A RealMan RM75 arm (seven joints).
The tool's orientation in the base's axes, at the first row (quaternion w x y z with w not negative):
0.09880, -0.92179, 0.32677, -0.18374
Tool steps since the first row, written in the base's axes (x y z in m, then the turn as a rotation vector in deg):
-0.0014, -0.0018, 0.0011, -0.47, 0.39, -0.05
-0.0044, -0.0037, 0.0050, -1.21, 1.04, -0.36
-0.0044, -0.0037, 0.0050, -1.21, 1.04, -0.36
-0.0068, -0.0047, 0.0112, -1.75, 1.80, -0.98
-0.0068, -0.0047, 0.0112, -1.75, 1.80, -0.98
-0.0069, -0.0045, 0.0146, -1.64, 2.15, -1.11
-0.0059, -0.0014, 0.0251, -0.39, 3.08, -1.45
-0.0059, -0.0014, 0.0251, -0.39, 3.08, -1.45
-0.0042, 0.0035, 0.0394, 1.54, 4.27, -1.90
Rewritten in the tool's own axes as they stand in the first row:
0.0004, 0.0018, -0.0017, -0.60, -0.02, -0.12
0.0006, 0.0038, -0.0066, -1.63, 0.00, -0.09
0.0006, 0.0038, -0.0066, -1.63, 0.00, -0.09
0.0012, 0.0041, -0.0133, -2.68, -0.09, 0.30
0.0012, 0.0041, -0.0133, -2.68, -0.09, 0.30
0.0019, 0.0029, -0.0164, -2.86, -0.38, 0.49
0.0035, -0.0032, -0.0254, -2.65, -1.70, 1.36
0.0035, -0.0032, -0.0254, -2.65, -1.70, 1.36
0.0055, -0.0122, -0.0374, -2.14, -3.57, 2.62

